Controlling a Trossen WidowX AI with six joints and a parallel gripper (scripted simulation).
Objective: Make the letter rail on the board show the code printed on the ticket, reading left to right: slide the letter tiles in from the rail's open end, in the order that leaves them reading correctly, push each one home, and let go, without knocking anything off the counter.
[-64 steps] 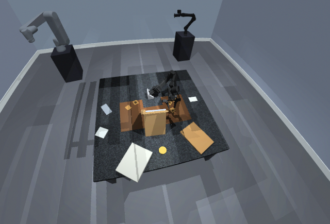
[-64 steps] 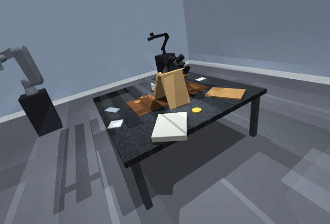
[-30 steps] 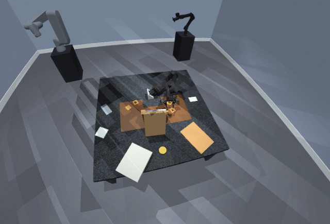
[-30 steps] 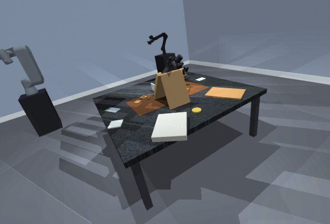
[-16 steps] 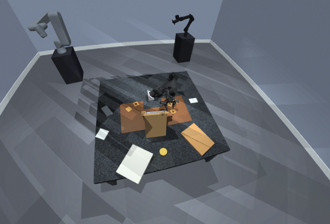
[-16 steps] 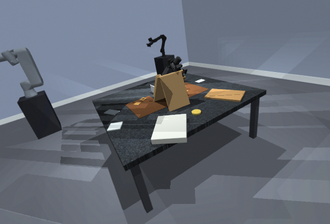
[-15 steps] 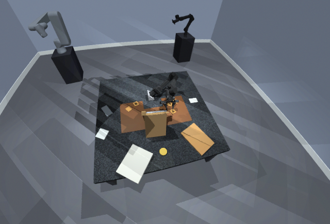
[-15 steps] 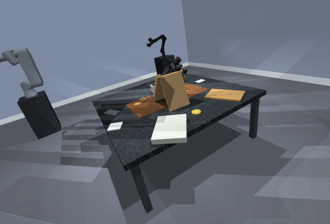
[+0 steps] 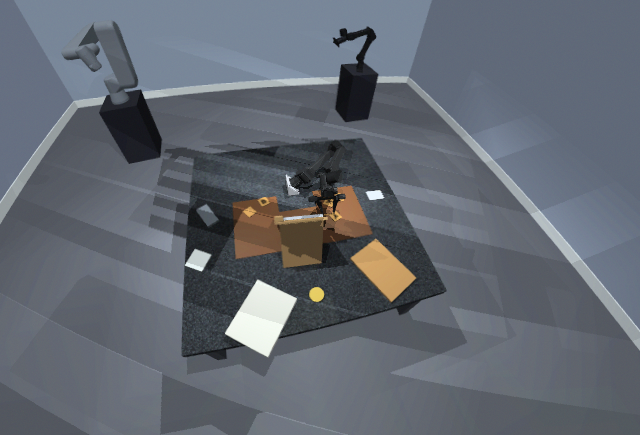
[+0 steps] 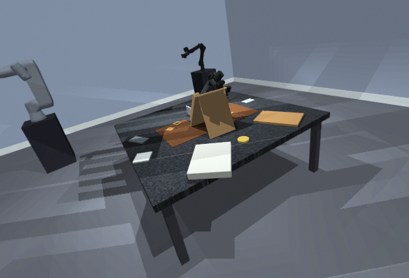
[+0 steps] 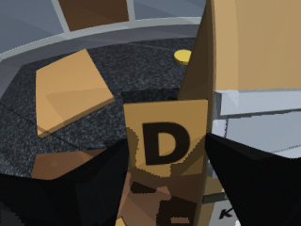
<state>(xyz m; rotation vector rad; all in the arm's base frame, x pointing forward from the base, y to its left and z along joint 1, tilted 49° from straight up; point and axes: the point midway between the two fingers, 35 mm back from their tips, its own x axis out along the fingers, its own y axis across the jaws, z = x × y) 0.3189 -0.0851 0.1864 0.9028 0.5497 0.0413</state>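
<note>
My gripper tip is 80 mm past the white ticket, 80 mm to the left of it and 90 mm above it. From my gripper tip the other things lie so: white box (350 mm ahead, 450 mm to the right, 150 mm below); brown mat (170 mm behind, 100 mm to the right, 170 mm below); flat tan slab (310 mm ahead, 200 mm to the left, 160 mm below).
</note>
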